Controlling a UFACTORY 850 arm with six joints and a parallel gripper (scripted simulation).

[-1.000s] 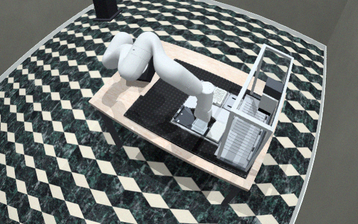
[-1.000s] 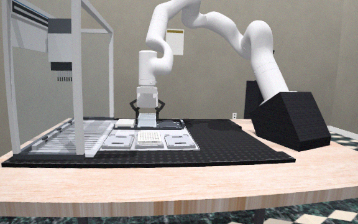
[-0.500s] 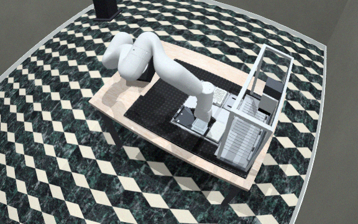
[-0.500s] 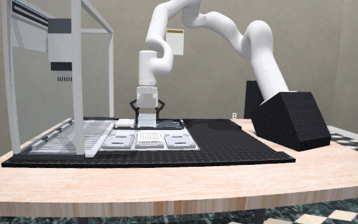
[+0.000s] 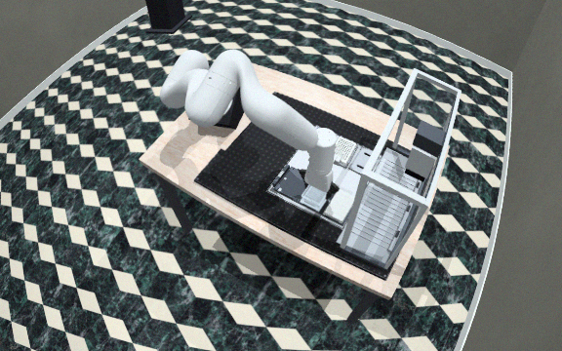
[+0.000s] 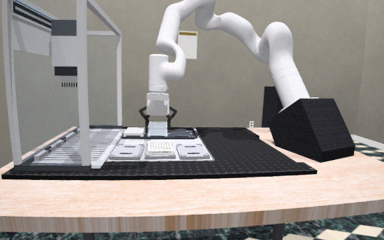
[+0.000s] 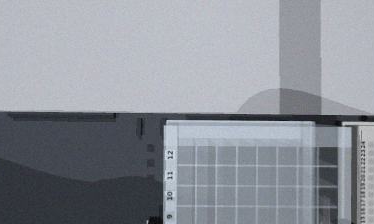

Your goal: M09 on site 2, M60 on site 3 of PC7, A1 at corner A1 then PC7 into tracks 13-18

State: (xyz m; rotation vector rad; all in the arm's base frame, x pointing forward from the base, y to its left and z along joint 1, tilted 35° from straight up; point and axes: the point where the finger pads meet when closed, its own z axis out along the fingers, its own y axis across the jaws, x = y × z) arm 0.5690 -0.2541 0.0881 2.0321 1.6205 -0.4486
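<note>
The deep-well block M09 is 1 cm below my hand. The rest, counted from my hand: dark carrier PC7: 1 cm behind, 3 cm below; nest S3: 15 cm ahead, 23 cm to the left, 4 cm below; nest S1: 6 cm behind, 28 cm to the left, 4 cm below.
</note>
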